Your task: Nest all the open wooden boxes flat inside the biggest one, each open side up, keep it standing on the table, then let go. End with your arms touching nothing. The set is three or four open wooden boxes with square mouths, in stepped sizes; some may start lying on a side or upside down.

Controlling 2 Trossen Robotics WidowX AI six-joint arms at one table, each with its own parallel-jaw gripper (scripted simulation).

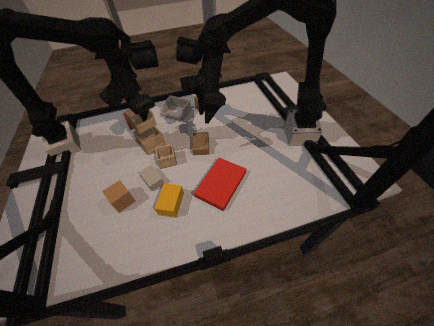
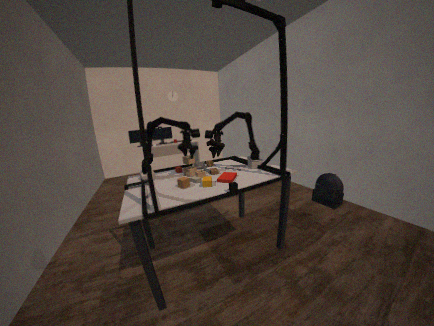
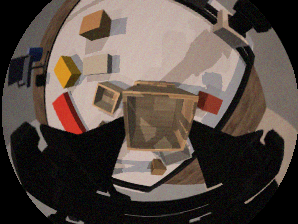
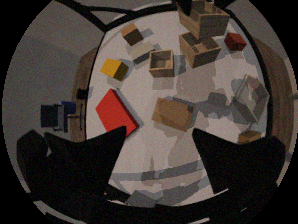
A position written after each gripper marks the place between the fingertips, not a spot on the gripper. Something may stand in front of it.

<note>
In view: the left gripper [image 1: 140,115], the right gripper [image 1: 203,118], a wooden box [image 3: 104,99], a wooden box [image 4: 205,51], a red slab [image 1: 220,183], a yellow block [image 1: 168,203] and a wooden box [image 3: 152,123].
The red slab also shows in image 3 [image 3: 63,105] and in image 4 [image 4: 112,112]. The left gripper also shows in image 3 [image 3: 157,120]. The right gripper is seen too in image 4 [image 4: 160,131].
</note>
